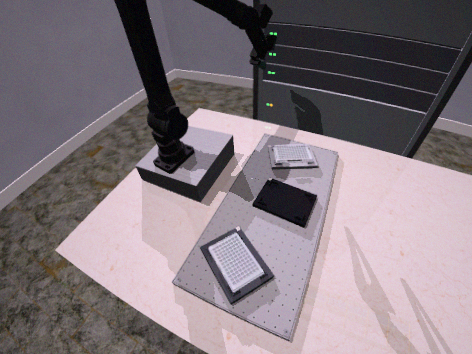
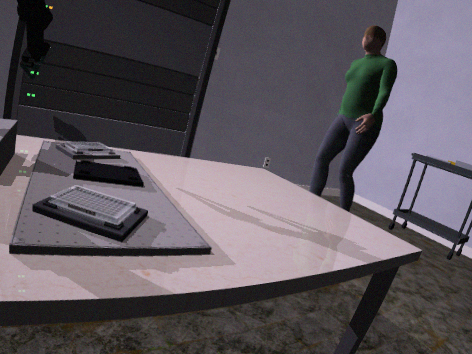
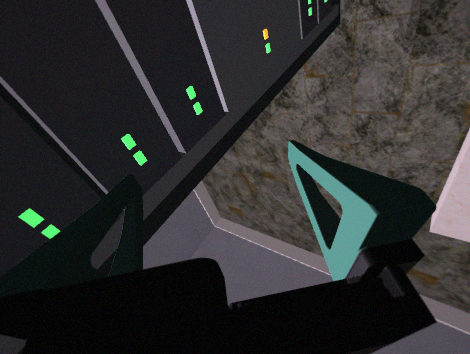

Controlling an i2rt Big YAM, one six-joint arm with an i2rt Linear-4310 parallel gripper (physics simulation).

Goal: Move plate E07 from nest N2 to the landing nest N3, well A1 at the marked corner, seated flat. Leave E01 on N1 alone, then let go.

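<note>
A clear-white well plate (image 1: 236,261) (image 2: 92,202) sits on a dark grey nest (image 1: 265,276) (image 2: 131,223) at the board's near end; a white mark shows at one nest corner. A second well plate (image 1: 292,153) (image 2: 87,146) sits on a light grey nest (image 1: 295,165) (image 2: 97,156) at the far end. Between them a black nest (image 1: 286,201) (image 2: 107,173) bears no plate. Labels are unreadable, so I cannot tell E07 from E01, and well A1 cannot be made out. My gripper (image 1: 259,60) (image 2: 31,67) (image 3: 212,164) is open and empty, high above and beyond the far nest.
The nests stand on a perforated board (image 1: 280,245) (image 2: 165,235) on the pale table (image 1: 400,225) (image 2: 250,225). The arm's base stands on a grey block (image 1: 215,145). A dark server rack (image 1: 257,95) rises behind. A person (image 2: 367,85) stands beyond the table, near a cart (image 2: 430,227).
</note>
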